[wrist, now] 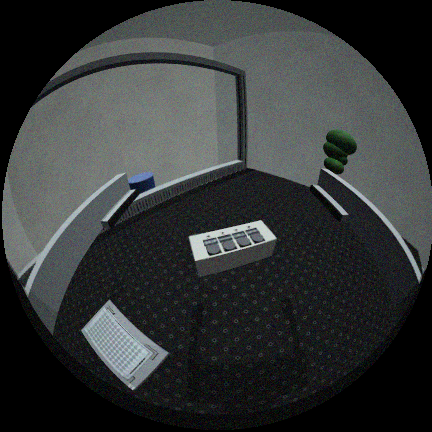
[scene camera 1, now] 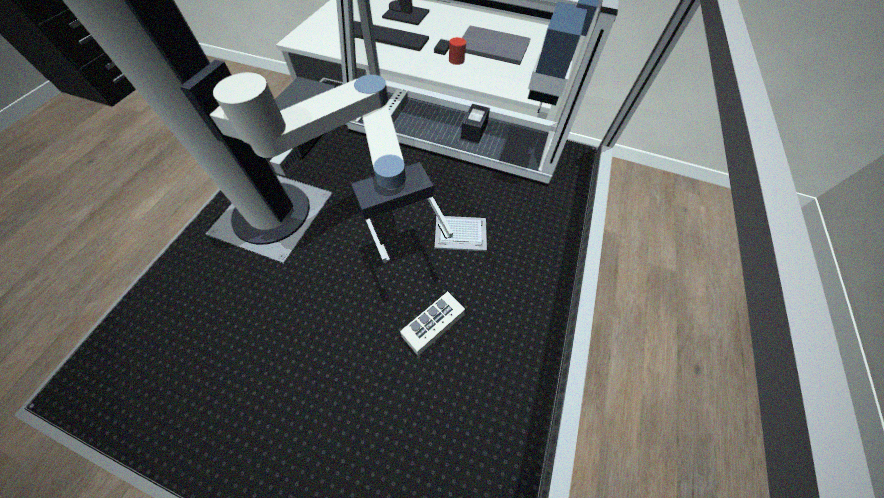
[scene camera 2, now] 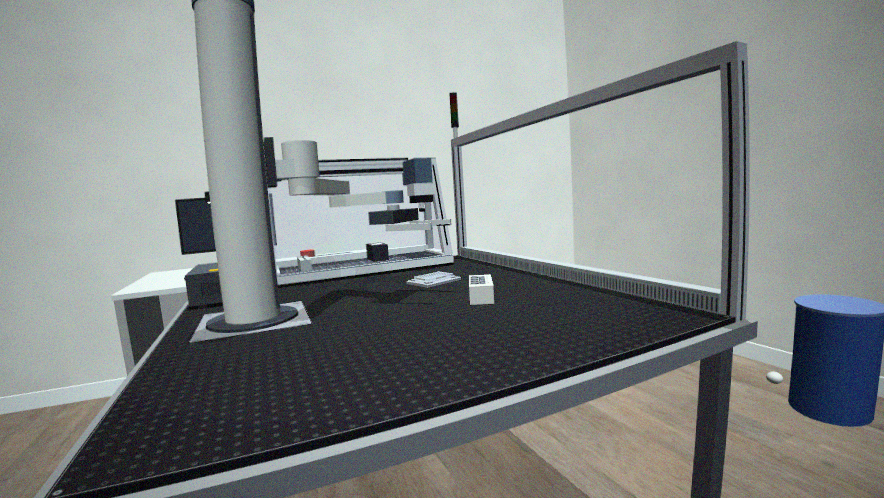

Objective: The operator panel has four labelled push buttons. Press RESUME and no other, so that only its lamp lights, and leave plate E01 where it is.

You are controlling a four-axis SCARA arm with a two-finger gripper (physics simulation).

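Frame: origin at the arm's base, x right, y down, z ahead, level; millimetres.
Seen in the pictures: gripper, fingertip midpoint: (wrist: 225, 175) (scene camera 1: 418, 247) (scene camera 2: 441, 224); arm's base, origin of the base link: (scene camera 1: 272, 214) (scene camera 2: 253, 323).
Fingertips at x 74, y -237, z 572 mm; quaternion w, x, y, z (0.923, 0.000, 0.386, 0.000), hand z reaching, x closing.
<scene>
Pixels of each thing's top centre, then the offset from my fingertips to it. "spot": a spot on its surface instead.
- operator panel, middle of its top: (wrist: 232, 236) (scene camera 1: 433, 319) (scene camera 2: 480, 279) dx +98, dy +169, dz +73 mm
- Plate E01, middle of its top: (wrist: 110, 340) (scene camera 1: 461, 229) (scene camera 2: 433, 275) dx -215, dy +198, dz +50 mm
- framed gantry with a dark box, surface spot: (scene camera 1: 475, 123) spot: dx -603, dy +106, dz -31 mm
- guard frame, surface spot: (scene camera 2: 733, 185) spot: dx +638, dy -73, dz +432 mm
The operator panel (scene camera 1: 432, 322) (scene camera 2: 481, 293) (wrist: 235, 259) is a white box on the dark mat, with four grey buttons in a row, each with a dark label and a small dot beside it. The labels are too small to read, and no dot looks lit. Plate E01 (scene camera 1: 465, 231) (scene camera 2: 433, 279) (wrist: 120, 345), pale with a grid of wells, lies flat on a light holder behind the panel in the scene camera 1 view. My gripper (scene camera 1: 416, 246) (wrist: 225, 175) is open and empty, raised above the mat. It is apart from the panel, and one finger overlaps the plate's left part in the scene camera 1 view.
The arm's column (scene camera 1: 247, 185) (scene camera 2: 238, 185) stands left on its base plate. A framed gantry with a dark box (scene camera 1: 475, 123) (scene camera 2: 377, 251) stands at the back. A guard frame (scene camera 2: 733, 185) (wrist: 241, 120) runs along the table's right side.
</scene>
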